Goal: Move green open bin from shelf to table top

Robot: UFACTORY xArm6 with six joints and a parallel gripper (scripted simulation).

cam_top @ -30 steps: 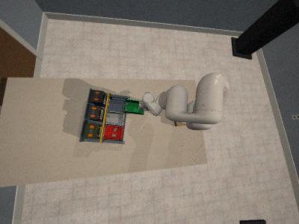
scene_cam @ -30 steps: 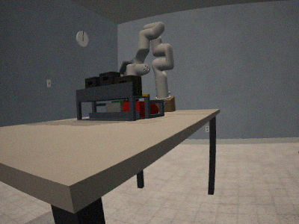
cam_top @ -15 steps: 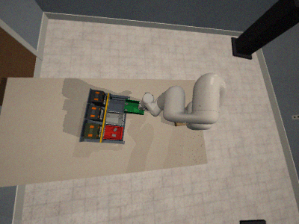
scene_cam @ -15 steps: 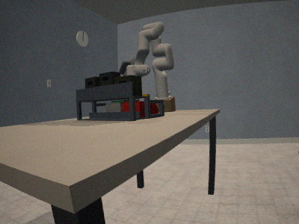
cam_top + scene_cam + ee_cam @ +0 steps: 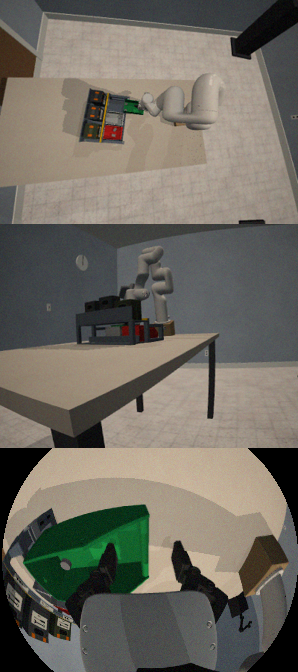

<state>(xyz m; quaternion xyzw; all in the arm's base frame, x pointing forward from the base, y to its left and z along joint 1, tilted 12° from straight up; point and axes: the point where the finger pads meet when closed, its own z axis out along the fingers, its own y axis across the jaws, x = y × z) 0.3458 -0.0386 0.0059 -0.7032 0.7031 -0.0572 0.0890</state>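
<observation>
Right now my hand is 8 cm short of the green open bin. Also, from my hand: yellow strip (29 cm ahead, 11 cm to the left, 6 cm above); red bin (24 cm ahead, 23 cm to the left); grey bin (24 cm ahead, 11 cm to the left).
</observation>
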